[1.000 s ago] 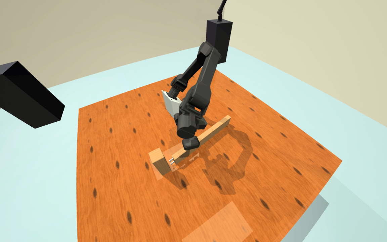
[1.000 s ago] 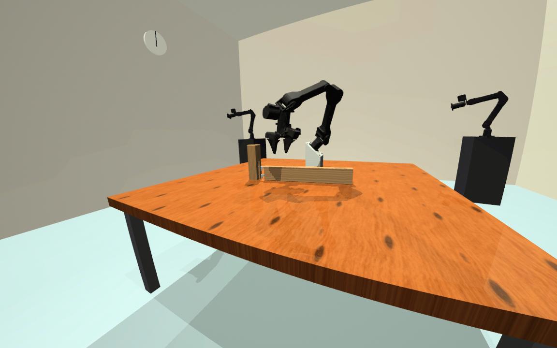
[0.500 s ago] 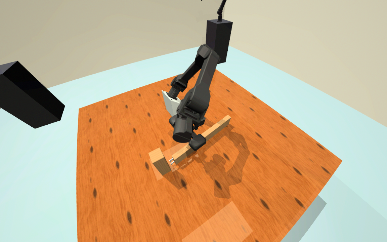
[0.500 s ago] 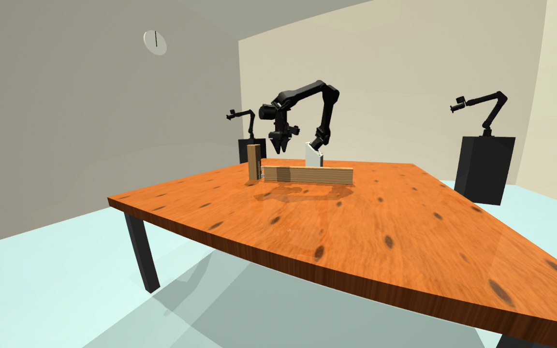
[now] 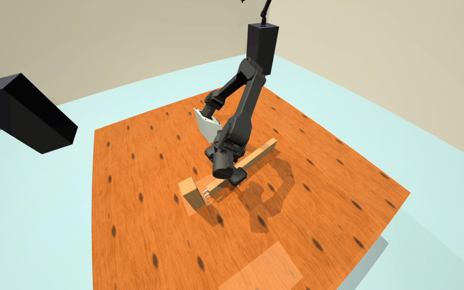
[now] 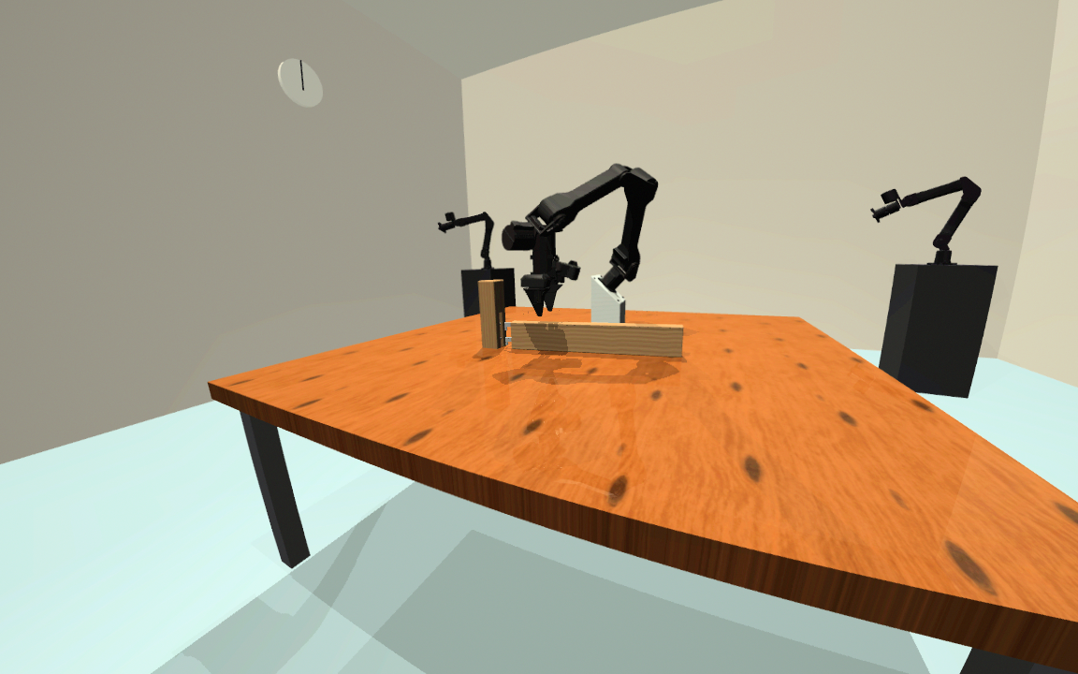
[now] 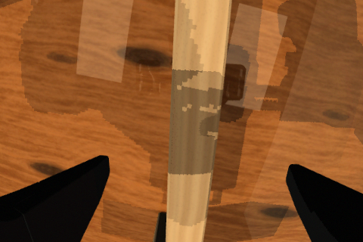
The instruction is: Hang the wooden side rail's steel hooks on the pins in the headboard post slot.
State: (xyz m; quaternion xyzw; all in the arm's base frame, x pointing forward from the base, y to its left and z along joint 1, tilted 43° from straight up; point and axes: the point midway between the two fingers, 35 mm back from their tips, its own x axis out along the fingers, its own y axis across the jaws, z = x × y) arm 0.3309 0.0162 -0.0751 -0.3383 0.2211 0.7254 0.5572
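The headboard post lies 150 mm to the right of my gripper tip, 30 mm ahead of it and 10 mm below it.
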